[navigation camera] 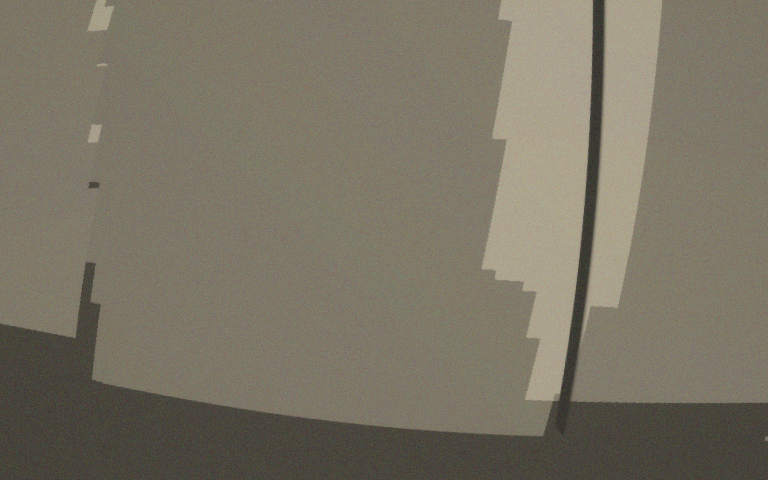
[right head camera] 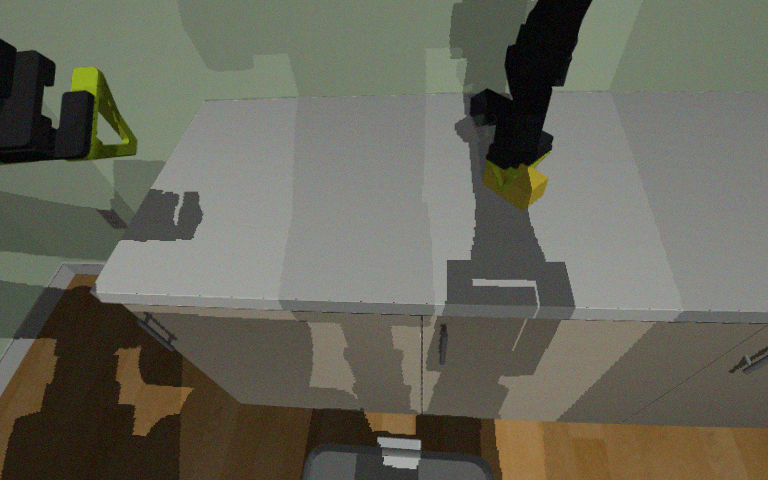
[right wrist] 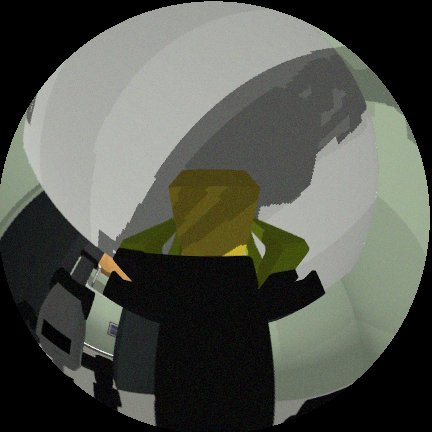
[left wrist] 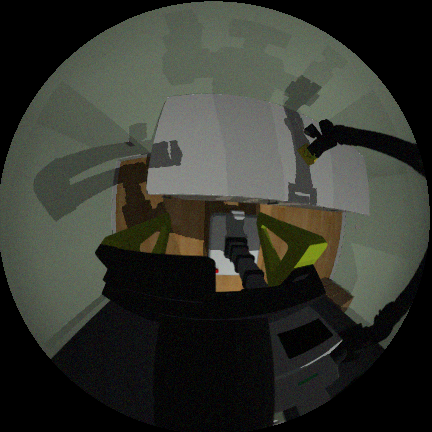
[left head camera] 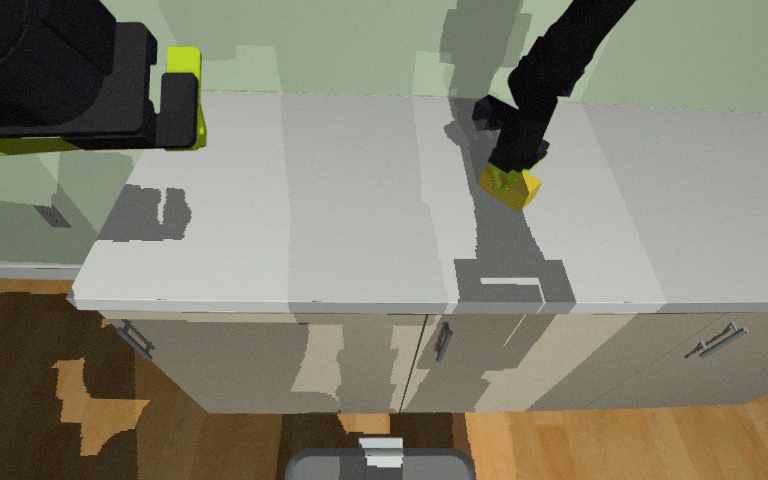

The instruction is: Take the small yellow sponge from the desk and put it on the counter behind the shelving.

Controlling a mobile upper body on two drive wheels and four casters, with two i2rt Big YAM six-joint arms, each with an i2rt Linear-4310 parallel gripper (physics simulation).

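Places are measured from the left arm's base along level axes (x ahead, y left, z up), in centimetres.
Pixels of known places: left gripper, fingertip midpoint: (right head camera: 86,150) (left wrist: 213,216) (left head camera: 142,139); right gripper, fingertip midpoint: (right head camera: 512,182) (right wrist: 213,217) (left wrist: 306,153) (left head camera: 507,185).
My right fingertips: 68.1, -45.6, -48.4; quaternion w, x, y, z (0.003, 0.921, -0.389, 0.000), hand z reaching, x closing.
Note:
Ahead of a thing's pixels: the offset from my right fingertips to its top centre, as dx, dy, dz. "spot": to the spot under its first point. Level surfaces: height alone.
The yellow sponge @(-0.2, -0.2, +3.0) (left head camera: 525,196) (right head camera: 524,195) (left wrist: 306,155) (right wrist: 214,215) is held tilted over the white counter @(dz -1.5) (left head camera: 362,198) (right head camera: 351,198) (left wrist: 245,150) (right wrist: 125,110), right of the middle in both head views. My right gripper (left head camera: 509,178) (right head camera: 512,176) (right wrist: 213,217) is shut on it. The height of the sponge's lower edge over the counter is hard to tell. My left gripper (left wrist: 213,216) is wide open and empty, high up beyond the counter's left end; part of it shows at the upper left of both head views. No shelving shows.
Beige cabinet doors @(spot: -24.5, +59.7, -34.0) (left head camera: 226,362) (right head camera: 254,356) with grey handles (left head camera: 443,341) (right head camera: 443,344) are below the counter's front edge. A green wall (left head camera: 351,45) (right head camera: 362,45) runs behind it. The robot's grey base (left head camera: 317,466) (right head camera: 334,464) stands on the wood floor in front. Cabinet fronts fill the navigation view.

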